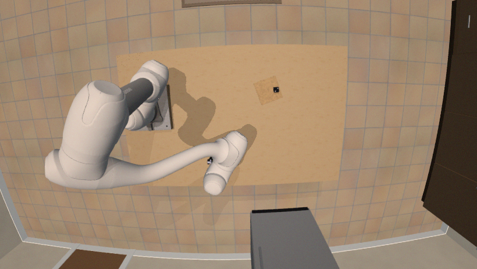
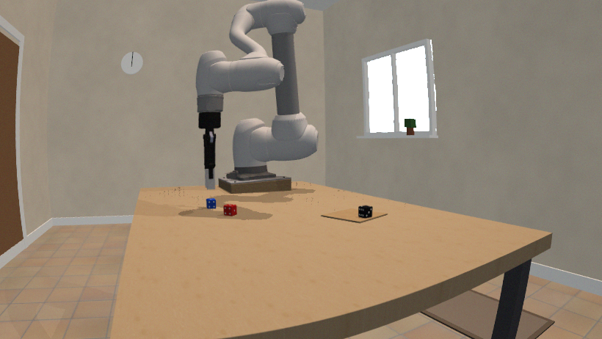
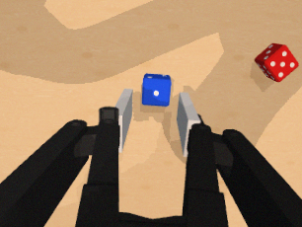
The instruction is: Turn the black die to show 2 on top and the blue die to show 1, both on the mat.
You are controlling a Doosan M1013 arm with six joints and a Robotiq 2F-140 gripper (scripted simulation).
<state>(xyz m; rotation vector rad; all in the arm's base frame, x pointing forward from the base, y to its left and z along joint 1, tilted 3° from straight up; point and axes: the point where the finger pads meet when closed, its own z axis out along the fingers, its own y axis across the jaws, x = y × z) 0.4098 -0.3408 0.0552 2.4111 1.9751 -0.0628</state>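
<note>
Now: the blue die 80 mm below my hand. Round my hand: red die (140 mm ahead, 80 mm below, 20 mm to the left); then black die (390 mm ahead, 310 mm to the left, 80 mm below); then cork mat (340 mm ahead, 310 mm to the left, 100 mm below).
</note>
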